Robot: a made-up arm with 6 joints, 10 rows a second.
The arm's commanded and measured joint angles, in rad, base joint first. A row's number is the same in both.
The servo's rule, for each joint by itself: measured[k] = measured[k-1] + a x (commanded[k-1-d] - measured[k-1]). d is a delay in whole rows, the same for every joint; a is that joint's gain. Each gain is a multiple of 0.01, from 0.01 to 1. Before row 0 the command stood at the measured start. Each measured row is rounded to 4 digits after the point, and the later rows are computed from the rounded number. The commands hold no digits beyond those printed.
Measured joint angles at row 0:
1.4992 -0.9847 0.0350 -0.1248 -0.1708 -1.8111
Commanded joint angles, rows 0 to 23:
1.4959 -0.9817 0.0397 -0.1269 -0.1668 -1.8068
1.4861 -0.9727 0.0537 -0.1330 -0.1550 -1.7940
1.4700 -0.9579 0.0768 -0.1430 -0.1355 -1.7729
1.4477 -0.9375 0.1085 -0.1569 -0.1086 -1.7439
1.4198 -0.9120 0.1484 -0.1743 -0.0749 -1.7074
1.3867 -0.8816 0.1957 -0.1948 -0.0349 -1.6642
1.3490 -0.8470 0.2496 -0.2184 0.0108 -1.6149
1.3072 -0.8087 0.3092 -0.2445 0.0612 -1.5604
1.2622 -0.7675 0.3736 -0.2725 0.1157 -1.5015
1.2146 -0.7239 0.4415 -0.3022 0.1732 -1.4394
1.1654 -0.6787 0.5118 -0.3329 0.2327 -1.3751
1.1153 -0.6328 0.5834 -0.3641 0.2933 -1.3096
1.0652 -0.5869 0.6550 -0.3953 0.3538 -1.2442
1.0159 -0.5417 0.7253 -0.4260 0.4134 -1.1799
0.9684 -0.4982 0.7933 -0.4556 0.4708 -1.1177
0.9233 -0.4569 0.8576 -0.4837 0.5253 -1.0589
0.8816 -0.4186 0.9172 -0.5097 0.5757 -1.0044
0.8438 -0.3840 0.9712 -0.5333 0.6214 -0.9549
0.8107 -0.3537 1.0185 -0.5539 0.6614 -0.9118
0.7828 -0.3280 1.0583 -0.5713 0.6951 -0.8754
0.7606 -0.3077 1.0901 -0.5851 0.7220 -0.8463
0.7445 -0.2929 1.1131 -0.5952 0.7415 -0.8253
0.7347 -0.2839 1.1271 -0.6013 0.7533 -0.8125
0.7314 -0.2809 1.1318 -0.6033 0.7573 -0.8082
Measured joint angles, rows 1 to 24:
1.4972 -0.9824 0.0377 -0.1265 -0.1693 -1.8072
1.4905 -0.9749 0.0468 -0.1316 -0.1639 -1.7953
1.4782 -0.9618 0.0639 -0.1406 -0.1531 -1.7751
1.4599 -0.9431 0.0893 -0.1535 -0.1362 -1.7470
1.4358 -0.9192 0.1230 -0.1699 -0.1129 -1.7114
1.4063 -0.8902 0.1644 -0.1896 -0.0833 -1.6689
1.3719 -0.8569 0.2130 -0.2124 -0.0475 -1.6203
1.3331 -0.8198 0.2678 -0.2378 -0.0062 -1.5664
1.2906 -0.7795 0.3281 -0.2652 0.0401 -1.5080
1.2450 -0.7367 0.3927 -0.2944 0.0907 -1.4463
1.1972 -0.6920 0.4606 -0.3248 0.1447 -1.3822
1.1481 -0.6464 0.5306 -0.3558 0.2012 -1.3169
1.0984 -0.6006 0.6015 -0.3870 0.2592 -1.2515
1.0489 -0.5552 0.6721 -0.4178 0.3178 -1.1871
1.0006 -0.5113 0.7412 -0.4477 0.3759 -1.1246
0.9542 -0.4694 0.8075 -0.4761 0.4327 -1.0655
0.9106 -0.4303 0.8700 -0.5026 0.4870 -1.0105
0.8705 -0.3946 0.9277 -0.5269 0.5381 -0.9605
0.8346 -0.3631 0.9795 -0.5482 0.5850 -0.9167
0.8035 -0.3361 1.0244 -0.5664 0.6268 -0.8795
0.7778 -0.3142 1.0618 -0.5812 0.6630 -0.8496
0.7578 -0.2978 1.0910 -0.5923 0.6928 -0.8277
0.7439 -0.2871 1.1116 -0.5994 0.7158 -0.8140
0.7364 -0.2823 1.1231 -0.6025 0.7316 -0.8088
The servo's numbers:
d 0
a 0.60 0.77 0.57 0.79 0.38 0.90

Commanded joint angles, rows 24 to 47:
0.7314 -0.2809 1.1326 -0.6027 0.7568 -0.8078
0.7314 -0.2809 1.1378 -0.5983 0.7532 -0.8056
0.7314 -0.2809 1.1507 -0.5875 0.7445 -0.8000
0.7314 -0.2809 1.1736 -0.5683 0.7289 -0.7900
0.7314 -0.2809 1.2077 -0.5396 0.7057 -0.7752
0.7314 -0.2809 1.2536 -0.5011 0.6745 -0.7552
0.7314 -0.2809 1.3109 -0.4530 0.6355 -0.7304
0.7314 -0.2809 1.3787 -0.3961 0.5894 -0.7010
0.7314 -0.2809 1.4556 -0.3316 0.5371 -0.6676
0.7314 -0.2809 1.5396 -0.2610 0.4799 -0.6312
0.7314 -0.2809 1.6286 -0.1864 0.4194 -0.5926
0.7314 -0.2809 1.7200 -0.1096 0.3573 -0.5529
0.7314 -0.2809 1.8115 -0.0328 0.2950 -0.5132
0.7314 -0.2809 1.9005 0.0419 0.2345 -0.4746
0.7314 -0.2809 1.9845 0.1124 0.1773 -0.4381
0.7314 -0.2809 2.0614 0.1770 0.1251 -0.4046
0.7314 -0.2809 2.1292 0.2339 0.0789 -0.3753
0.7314 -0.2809 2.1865 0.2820 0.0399 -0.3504
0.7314 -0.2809 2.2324 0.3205 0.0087 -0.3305
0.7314 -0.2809 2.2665 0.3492 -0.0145 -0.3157
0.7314 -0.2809 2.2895 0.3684 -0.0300 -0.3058
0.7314 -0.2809 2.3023 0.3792 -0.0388 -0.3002
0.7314 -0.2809 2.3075 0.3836 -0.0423 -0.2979
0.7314 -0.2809 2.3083 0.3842 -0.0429 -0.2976
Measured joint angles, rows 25 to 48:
0.7334 -0.2812 1.1285 -0.6027 0.7412 -0.8079
0.7322 -0.2810 1.1338 -0.5992 0.7458 -0.8058
0.7317 -0.2809 1.1434 -0.5900 0.7453 -0.8006
0.7315 -0.2809 1.1606 -0.5729 0.7391 -0.7911
0.7314 -0.2809 1.1874 -0.5466 0.7264 -0.7768
0.7314 -0.2809 1.2251 -0.5107 0.7067 -0.7574
0.7314 -0.2809 1.2740 -0.4651 0.6796 -0.7331
0.7314 -0.2809 1.3337 -0.4106 0.6453 -0.7042
0.7314 -0.2809 1.4032 -0.3482 0.6042 -0.6713
0.7314 -0.2809 1.4809 -0.2793 0.5570 -0.6352
0.7314 -0.2809 1.5651 -0.2059 0.5047 -0.5969
0.7314 -0.2809 1.6534 -0.1298 0.4487 -0.5573
0.7314 -0.2809 1.7435 -0.0532 0.3903 -0.5176
0.7314 -0.2809 1.8330 0.0219 0.3311 -0.4789
0.7314 -0.2809 1.9194 0.0934 0.2727 -0.4422
0.7314 -0.2809 2.0003 0.1594 0.2166 -0.4084
0.7314 -0.2809 2.0738 0.2183 0.1643 -0.3786
0.7314 -0.2809 2.1380 0.2686 0.1170 -0.3532
0.7314 -0.2809 2.1918 0.3096 0.0758 -0.3328
0.7314 -0.2809 2.2344 0.3409 0.0415 -0.3174
0.7314 -0.2809 2.2658 0.3626 0.0143 -0.3070
0.7314 -0.2809 2.2866 0.3757 -0.0059 -0.3009
0.7314 -0.2809 2.2985 0.3819 -0.0197 -0.2982
0.7314 -0.2809 2.3041 0.3837 -0.0285 -0.2977

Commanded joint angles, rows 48 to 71:
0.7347 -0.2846 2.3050 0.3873 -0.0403 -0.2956
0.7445 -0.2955 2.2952 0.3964 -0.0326 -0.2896
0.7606 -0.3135 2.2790 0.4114 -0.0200 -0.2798
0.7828 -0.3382 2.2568 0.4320 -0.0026 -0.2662
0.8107 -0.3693 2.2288 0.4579 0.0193 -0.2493
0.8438 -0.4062 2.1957 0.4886 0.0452 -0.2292
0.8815 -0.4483 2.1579 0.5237 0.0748 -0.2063
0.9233 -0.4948 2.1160 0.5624 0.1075 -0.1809
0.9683 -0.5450 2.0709 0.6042 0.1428 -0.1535
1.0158 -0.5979 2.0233 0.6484 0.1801 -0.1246
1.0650 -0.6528 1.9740 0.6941 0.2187 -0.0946
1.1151 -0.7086 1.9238 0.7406 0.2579 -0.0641
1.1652 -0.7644 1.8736 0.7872 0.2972 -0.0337
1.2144 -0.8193 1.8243 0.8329 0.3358 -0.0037
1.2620 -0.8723 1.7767 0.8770 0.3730 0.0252
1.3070 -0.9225 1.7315 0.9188 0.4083 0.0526
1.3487 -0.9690 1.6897 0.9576 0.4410 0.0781
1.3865 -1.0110 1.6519 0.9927 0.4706 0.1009
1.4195 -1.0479 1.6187 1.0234 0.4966 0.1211
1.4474 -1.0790 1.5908 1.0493 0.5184 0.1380
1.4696 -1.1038 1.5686 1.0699 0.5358 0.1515
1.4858 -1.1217 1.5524 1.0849 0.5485 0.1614
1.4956 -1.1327 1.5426 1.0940 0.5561 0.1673
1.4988 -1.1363 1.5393 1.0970 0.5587 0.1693
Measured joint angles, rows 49 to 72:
0.7334 -0.2837 2.3046 0.3865 -0.0330 -0.2958
0.7401 -0.2928 2.2992 0.3943 -0.0328 -0.2902
0.7524 -0.3087 2.2877 0.4078 -0.0279 -0.2808
0.7706 -0.3314 2.2701 0.4269 -0.0183 -0.2677
0.7947 -0.3606 2.2466 0.4514 -0.0040 -0.2511
0.8242 -0.3957 2.2176 0.4808 0.0147 -0.2314
0.8586 -0.4362 2.1836 0.5147 0.0375 -0.2088
0.8974 -0.4813 2.1451 0.5524 0.0641 -0.1837
0.9399 -0.5303 2.1028 0.5933 0.0940 -0.1565
0.9854 -0.5824 2.0575 0.6368 0.1267 -0.1278
1.0332 -0.6366 2.0099 0.6821 0.1617 -0.0979
1.0823 -0.6920 1.9608 0.7283 0.1983 -0.0675
1.1320 -0.7477 1.9111 0.7748 0.2359 -0.0371
1.1814 -0.8028 1.8616 0.8207 0.2739 -0.0070
1.2298 -0.8563 1.8132 0.8652 0.3116 0.0220
1.2761 -0.9073 1.7666 0.9075 0.3483 0.0495
1.3197 -0.9548 1.7228 0.9471 0.3835 0.0752
1.3598 -0.9981 1.6824 0.9831 0.4166 0.0983
1.3956 -1.0364 1.6461 1.0149 0.4470 0.1188
1.4267 -1.0692 1.6146 1.0421 0.4741 0.1361
1.4524 -1.0958 1.5884 1.0641 0.4975 0.1500
1.4724 -1.1157 1.5679 1.0805 0.5169 0.1603
1.4863 -1.1288 1.5535 1.0912 0.5318 0.1666
1.4938 -1.1346 1.5454 1.0958 0.5420 0.1690

